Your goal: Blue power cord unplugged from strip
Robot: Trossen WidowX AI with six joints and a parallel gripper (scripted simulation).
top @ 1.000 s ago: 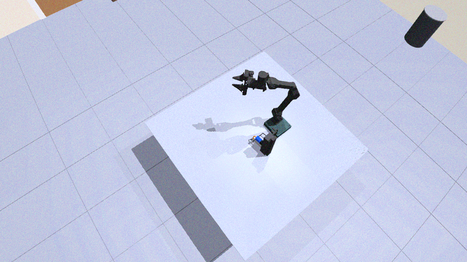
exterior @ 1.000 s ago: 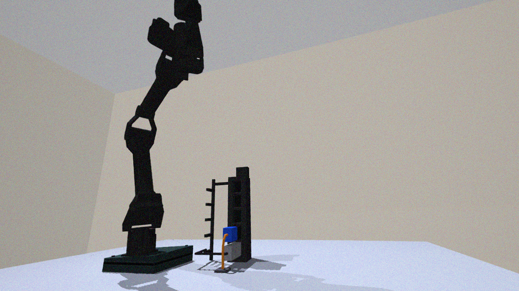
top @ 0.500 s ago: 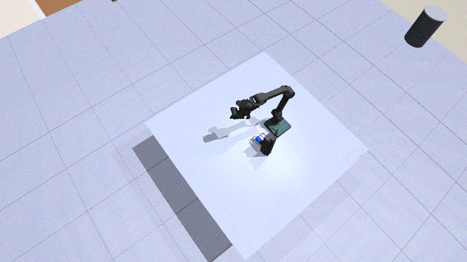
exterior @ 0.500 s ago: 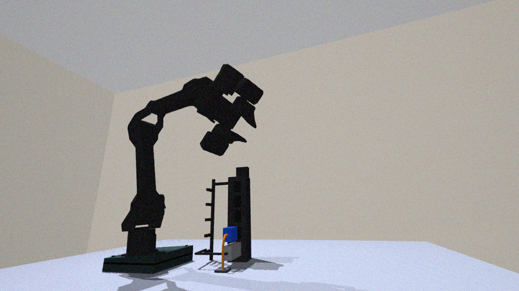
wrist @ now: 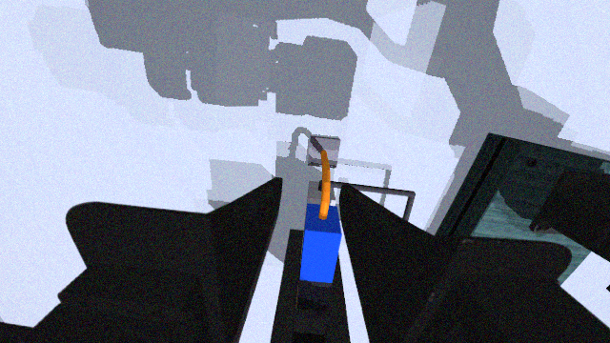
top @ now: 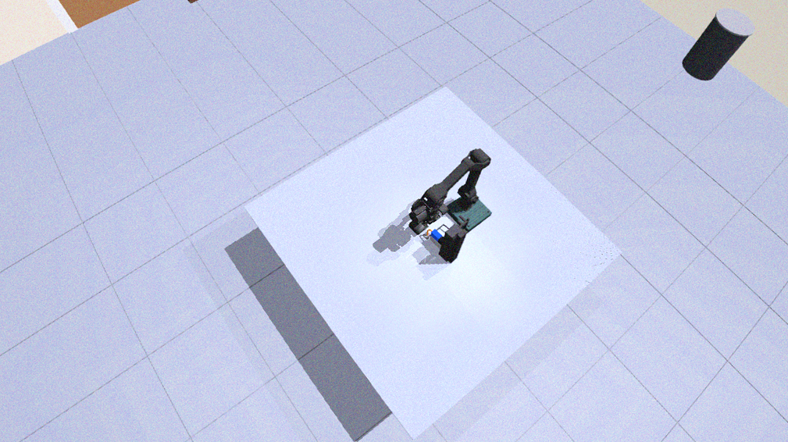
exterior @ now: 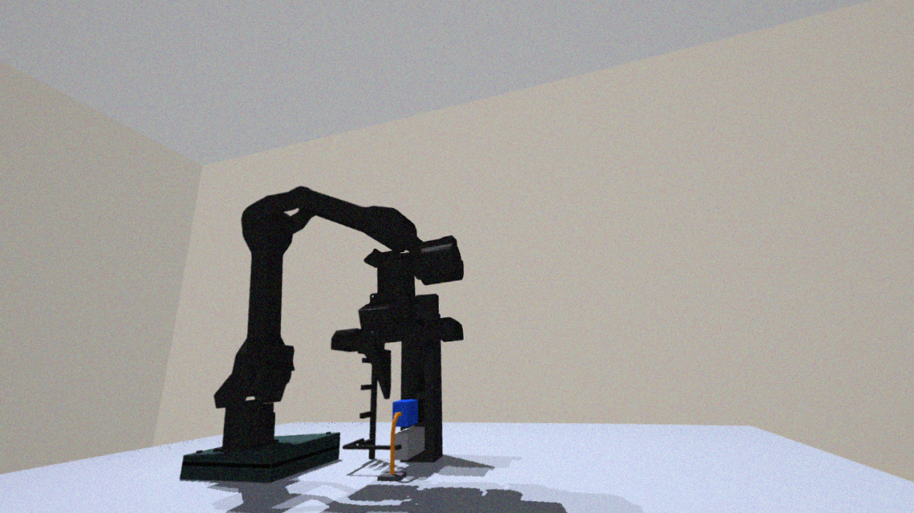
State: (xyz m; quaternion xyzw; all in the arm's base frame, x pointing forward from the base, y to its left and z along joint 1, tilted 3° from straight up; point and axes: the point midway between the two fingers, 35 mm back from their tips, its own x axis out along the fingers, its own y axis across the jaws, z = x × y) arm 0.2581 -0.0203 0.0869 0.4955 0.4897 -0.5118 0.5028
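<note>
Now: gripper tip 20 mm past the blue plug, 80 mm to the right of it and 10 mm above it. The rest, counted from my gripper tip: power strip (10 mm behind, 150 mm to the left, 20 mm above).
</note>
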